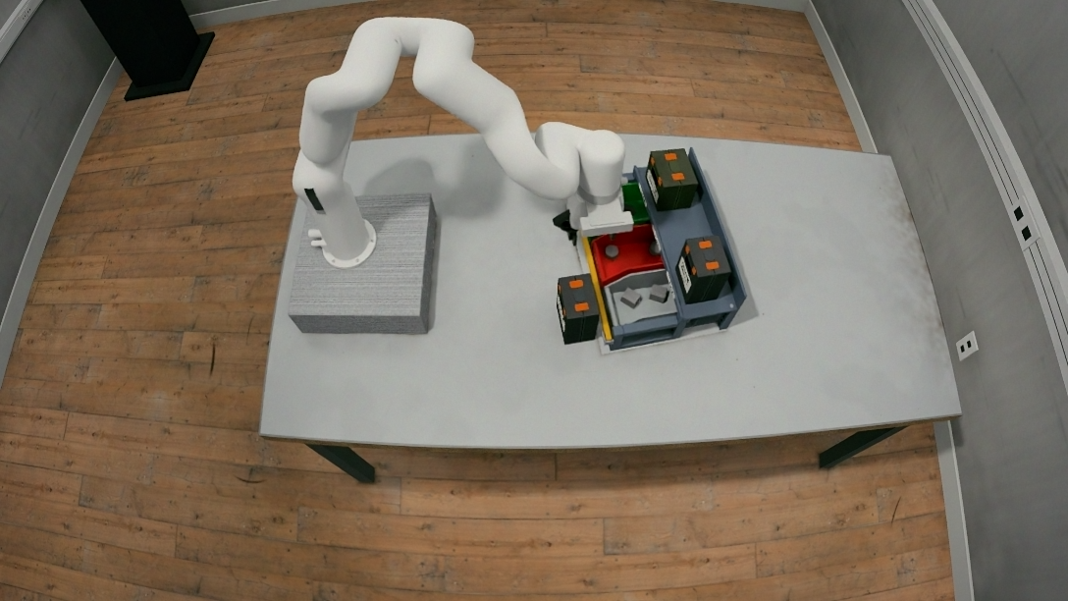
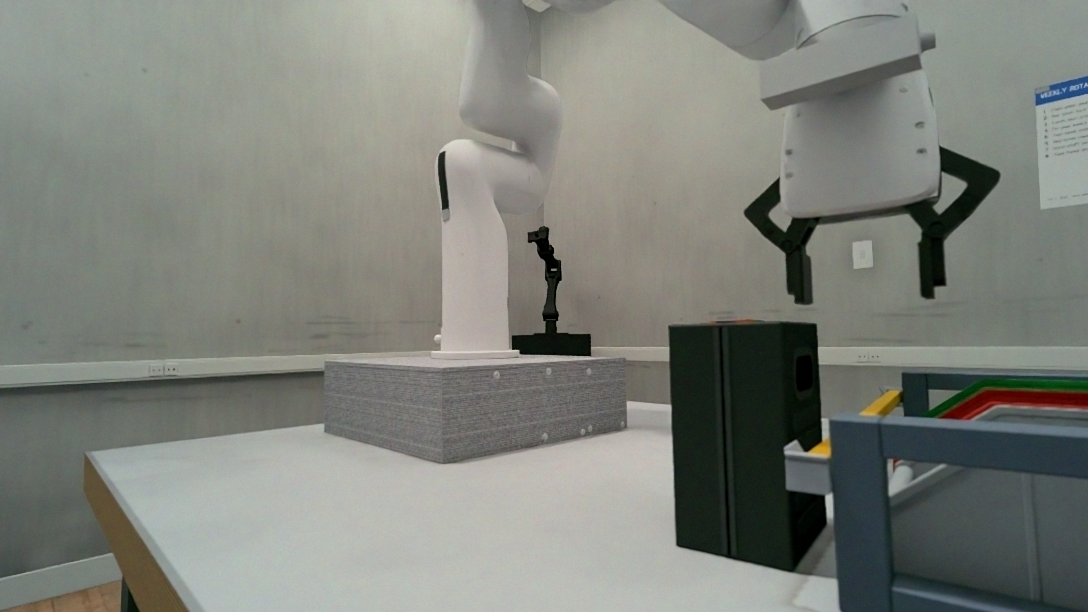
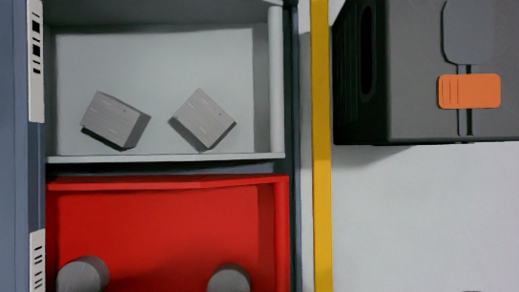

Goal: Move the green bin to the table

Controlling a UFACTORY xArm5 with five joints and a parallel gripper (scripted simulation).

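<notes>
My hand is 100 mm above the yellow bar. Also, from my hand: blue-grey shelf 130 mm ahead, 20 mm to the left, 90 mm below; then black case 30 mm behind, 120 mm to the right, 90 mm below; then red bin 100 mm ahead, 20 mm to the left, 120 mm below.
</notes>
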